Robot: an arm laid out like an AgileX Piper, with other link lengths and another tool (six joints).
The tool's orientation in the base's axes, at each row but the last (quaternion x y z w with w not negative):
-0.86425 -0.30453 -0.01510 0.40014
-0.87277 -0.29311 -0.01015 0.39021
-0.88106 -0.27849 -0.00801 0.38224
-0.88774 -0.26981 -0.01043 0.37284
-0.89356 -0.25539 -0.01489 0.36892
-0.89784 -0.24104 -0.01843 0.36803
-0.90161 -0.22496 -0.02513 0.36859
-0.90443 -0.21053 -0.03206 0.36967
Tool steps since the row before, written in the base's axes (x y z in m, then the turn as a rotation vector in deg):
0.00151 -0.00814 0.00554 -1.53 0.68 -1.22
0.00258 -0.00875 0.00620 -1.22 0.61 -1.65
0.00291 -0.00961 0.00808 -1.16 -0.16 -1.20
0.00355 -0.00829 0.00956 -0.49 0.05 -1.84
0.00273 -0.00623 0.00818 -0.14 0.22 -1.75
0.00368 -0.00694 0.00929 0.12 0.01 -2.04
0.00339 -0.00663 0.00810 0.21 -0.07 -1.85
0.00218 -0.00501 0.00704 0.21 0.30 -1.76
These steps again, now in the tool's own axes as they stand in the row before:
-0.00146 0.00106 -0.00980 -1.22 -0.33 1.64
-0.00074 0.00174 -0.01087 -1.11 0.16 1.82
-0.00036 0.00135 -0.01281 -1.33 0.31 0.97
0.00123 0.00023 -0.01308 -0.80 0.94 1.45
0.00136 -0.00033 -0.01055 -0.40 0.94 1.44
0.00230 -0.00016 -0.01195 -0.32 1.38 1.48
0.00219 0.00030 -0.01078 -0.23 1.34 1.27
0.00170 -0.00053 -0.00873 -0.08 1.05 1.46

